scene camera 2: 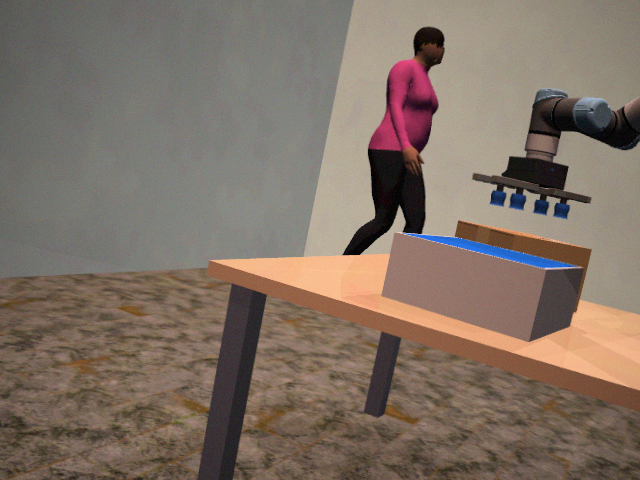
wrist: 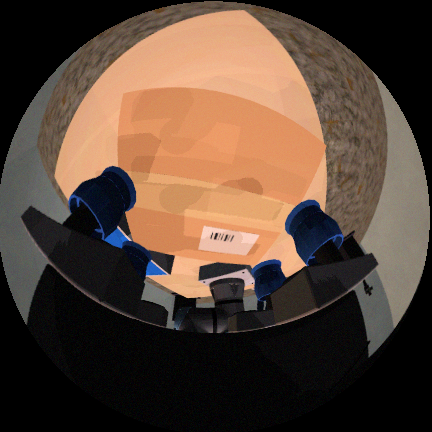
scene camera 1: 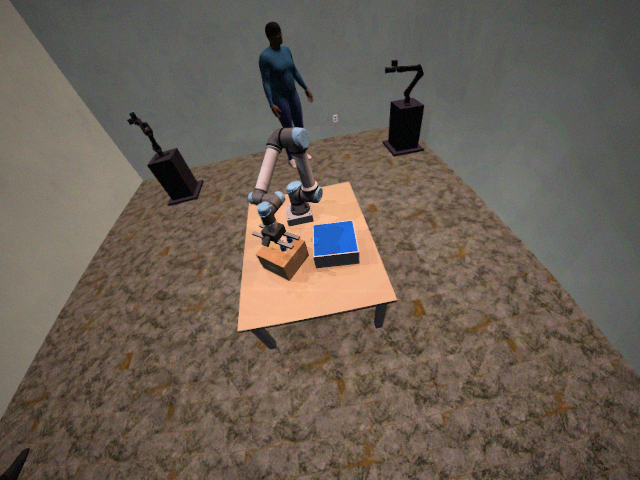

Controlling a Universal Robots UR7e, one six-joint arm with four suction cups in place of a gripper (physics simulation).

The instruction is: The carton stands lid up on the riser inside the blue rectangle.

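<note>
The brown carton [scene camera 1: 276,267] [scene camera 2: 522,242] [wrist: 220,115] stands on the table beside the riser, turned at an angle to it. A tape strip and a barcode label show on its top in the wrist view. The riser [scene camera 1: 337,259] [scene camera 2: 460,284] is a box with pale and dark sides; its top bears the blue rectangle [scene camera 1: 334,237] [scene camera 2: 496,252] [wrist: 119,237] with a white outline, and no carton is on it. My suction gripper [scene camera 1: 285,244] [scene camera 2: 529,202] [wrist: 205,243] is open, its four blue cups pointing down a short way above the carton, with a gap between.
The wooden table [scene camera 1: 315,304] [scene camera 2: 310,279] [wrist: 215,55] carries the arm's base [scene camera 1: 299,217] behind the carton and riser. A person in teal [scene camera 1: 280,67] stands behind the table. A person in pink [scene camera 2: 410,103] is beyond it. Two dark pedestals [scene camera 1: 405,126] [scene camera 1: 173,175] with small arms stand near the back.
</note>
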